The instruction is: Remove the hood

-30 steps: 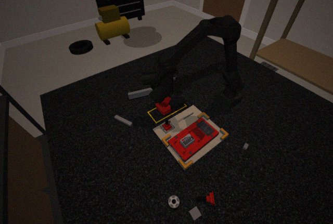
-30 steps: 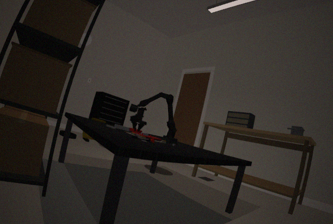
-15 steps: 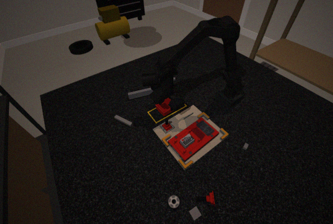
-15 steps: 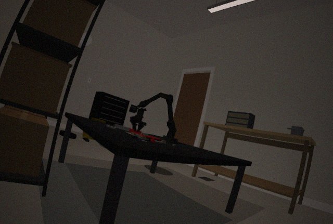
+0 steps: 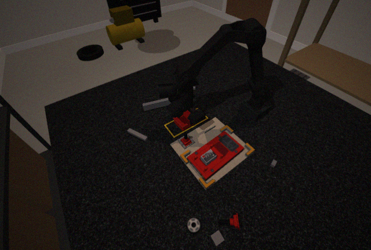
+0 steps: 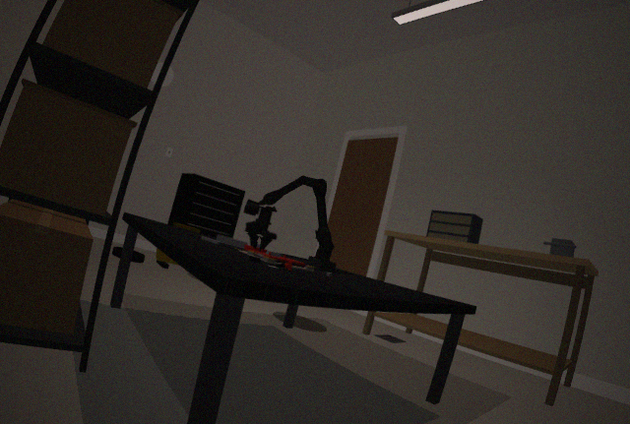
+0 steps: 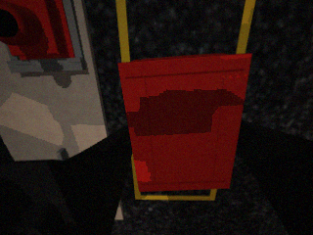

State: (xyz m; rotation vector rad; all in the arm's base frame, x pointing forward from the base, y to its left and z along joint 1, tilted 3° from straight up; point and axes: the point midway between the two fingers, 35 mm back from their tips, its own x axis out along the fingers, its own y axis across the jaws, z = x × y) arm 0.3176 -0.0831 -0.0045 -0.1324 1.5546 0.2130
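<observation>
Now: gripper tip right at the hood. Round my gripper tip: long grey bar: 8 cm ahead, 15 cm to the right; then short grey bar: 22 cm ahead, 2 cm to the right, 1 cm below.
</observation>
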